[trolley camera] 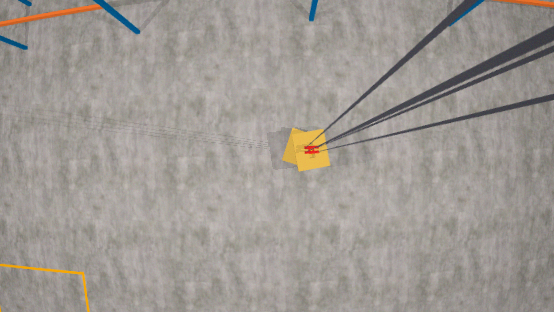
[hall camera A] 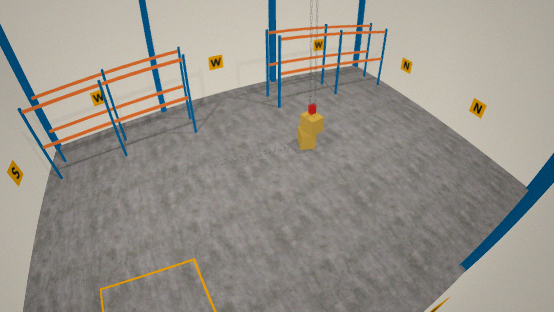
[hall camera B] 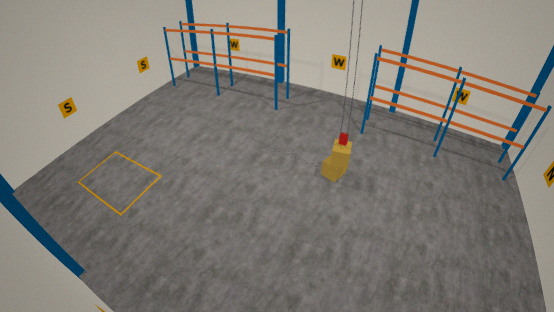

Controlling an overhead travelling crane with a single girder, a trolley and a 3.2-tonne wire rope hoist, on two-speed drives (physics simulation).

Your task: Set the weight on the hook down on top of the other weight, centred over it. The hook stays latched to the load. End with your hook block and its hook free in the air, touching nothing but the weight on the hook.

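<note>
The red hook block [hall camera A: 312, 109] [hall camera B: 343, 139] [trolley camera: 311, 150] hangs on its ropes directly above the upper yellow weight [hall camera A: 312, 124] [hall camera B: 341, 158] [trolley camera: 305, 162], with the weight on its hook. The hook itself is too small to make out. The lower yellow weight [hall camera A: 306, 140] [hall camera B: 332, 171] [trolley camera: 290, 150] stands on the floor. The upper weight overlaps it but sits off to the right of it in all three views, and is turned relative to it. It looks upright. Whether the two weights touch cannot be told. Part of the lower weight's top is hidden.
Two blue and orange racks [hall camera A: 279, 72] [hall camera A: 121, 141] [hall camera B: 276, 75] [hall camera B: 441, 142] stand along the W wall, behind the weights. A yellow outlined square [hall camera A: 147, 274] [hall camera B: 141, 195] [trolley camera: 42, 269] is marked on the floor, away from the weights.
</note>
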